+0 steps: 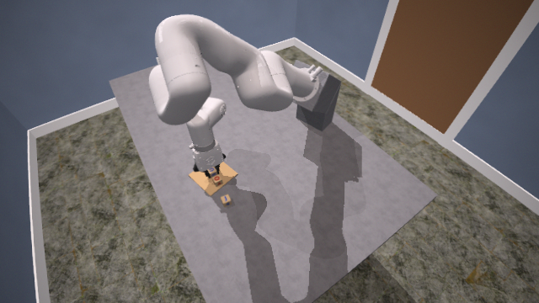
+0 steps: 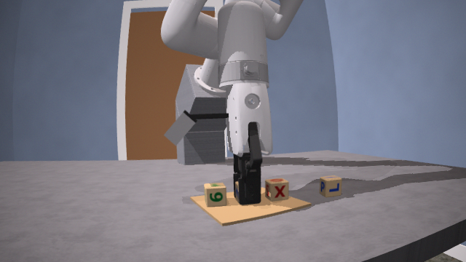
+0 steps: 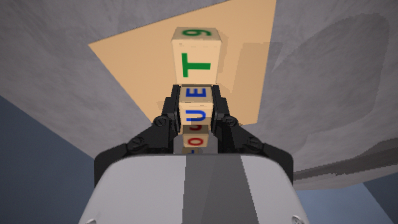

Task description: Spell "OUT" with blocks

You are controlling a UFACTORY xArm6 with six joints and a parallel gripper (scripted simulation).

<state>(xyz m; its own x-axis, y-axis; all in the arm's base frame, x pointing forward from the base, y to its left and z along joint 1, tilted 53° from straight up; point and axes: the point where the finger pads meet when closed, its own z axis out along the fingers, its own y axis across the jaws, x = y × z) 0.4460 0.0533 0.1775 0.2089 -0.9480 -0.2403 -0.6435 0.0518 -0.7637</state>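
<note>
Right now the tan mat is 20 mm below my hand. From my hand the other things lie so: block (10 mm behind, 50 mm to the left, 10 mm below).
</note>
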